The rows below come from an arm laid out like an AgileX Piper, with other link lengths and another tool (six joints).
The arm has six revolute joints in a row. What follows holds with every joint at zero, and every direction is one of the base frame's.
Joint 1 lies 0.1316 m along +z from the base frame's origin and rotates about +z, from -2.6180 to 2.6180 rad.
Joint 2 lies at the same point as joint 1 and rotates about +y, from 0.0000 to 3.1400 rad.
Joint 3 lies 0.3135 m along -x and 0.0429 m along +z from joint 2 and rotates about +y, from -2.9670 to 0.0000 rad.
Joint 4 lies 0.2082 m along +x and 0.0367 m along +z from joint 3 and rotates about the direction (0.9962, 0, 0.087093), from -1.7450 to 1.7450 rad.
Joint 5 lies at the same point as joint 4 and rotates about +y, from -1.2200 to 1.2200 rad.
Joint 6 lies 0.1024 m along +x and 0.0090 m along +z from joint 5 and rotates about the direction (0.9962, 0, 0.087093), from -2.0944 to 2.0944 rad.
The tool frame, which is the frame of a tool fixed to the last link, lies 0.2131 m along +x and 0.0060 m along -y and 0.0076 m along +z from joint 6; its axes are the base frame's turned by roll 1.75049, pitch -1.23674 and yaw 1.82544 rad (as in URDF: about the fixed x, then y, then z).
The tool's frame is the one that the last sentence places.
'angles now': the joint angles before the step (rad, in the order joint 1, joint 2, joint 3, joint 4, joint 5, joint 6). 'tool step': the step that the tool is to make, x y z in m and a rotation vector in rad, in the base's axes. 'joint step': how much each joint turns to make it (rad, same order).
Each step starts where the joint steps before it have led.
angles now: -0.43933, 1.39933, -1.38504, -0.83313, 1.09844, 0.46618
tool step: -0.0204, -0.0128, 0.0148, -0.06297, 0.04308, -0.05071
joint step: 0.00000, 0.00117, 0.00022, -0.08875, 0.04162, 0.02281
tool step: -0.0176, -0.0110, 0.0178, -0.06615, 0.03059, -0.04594
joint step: -0.00015, -0.00062, -0.00004, -0.08604, 0.03335, 0.02497
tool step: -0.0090, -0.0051, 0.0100, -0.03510, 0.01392, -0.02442
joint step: -0.00043, -0.00025, -0.00041, -0.04439, 0.01730, 0.01336
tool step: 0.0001, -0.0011, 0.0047, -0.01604, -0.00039, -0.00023
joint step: 0.00531, -0.00108, 0.00035, -0.01784, 0.00078, 0.00838
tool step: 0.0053, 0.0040, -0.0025, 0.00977, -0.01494, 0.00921
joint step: 0.01376, -0.00153, -0.00012, 0.01087, 0.00112, 0.01039
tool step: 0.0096, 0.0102, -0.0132, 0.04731, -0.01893, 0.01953
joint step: 0.01809, -0.00016, 0.00007, 0.05098, 0.00291, -0.00024
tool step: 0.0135, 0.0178, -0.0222, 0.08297, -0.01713, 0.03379
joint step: 0.02116, -0.00005, 0.00000, 0.09047, 0.00389, -0.01792
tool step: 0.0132, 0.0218, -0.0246, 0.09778, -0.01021, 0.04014
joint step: 0.01428, 0.00025, -0.00010, 0.10882, 0.00277, -0.03428
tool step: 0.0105, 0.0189, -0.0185, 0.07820, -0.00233, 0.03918
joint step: 0.00735, 0.00084, 0.00004, 0.09003, -0.00026, -0.03865
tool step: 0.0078, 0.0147, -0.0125, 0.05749, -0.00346, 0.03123
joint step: 0.00260, -0.00003, 0.00023, 0.06848, -0.00251, -0.03168
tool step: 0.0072, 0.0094, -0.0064, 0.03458, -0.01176, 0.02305
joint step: 0.00016, -0.00102, 0.00020, 0.04499, -0.01028, -0.01869
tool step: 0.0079, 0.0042, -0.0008, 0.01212, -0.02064, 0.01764
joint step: 0.00035, -0.00162, -0.00030, 0.02220, -0.01979, -0.00621
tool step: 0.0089, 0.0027, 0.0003, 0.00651, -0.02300, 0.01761
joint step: -0.00034, 0.00000, 0.00006, 0.01706, -0.02537, -0.00393
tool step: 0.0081, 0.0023, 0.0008, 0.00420, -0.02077, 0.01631
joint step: 0.00020, 0.00001, 0.00000, 0.01396, -0.02332, -0.00368
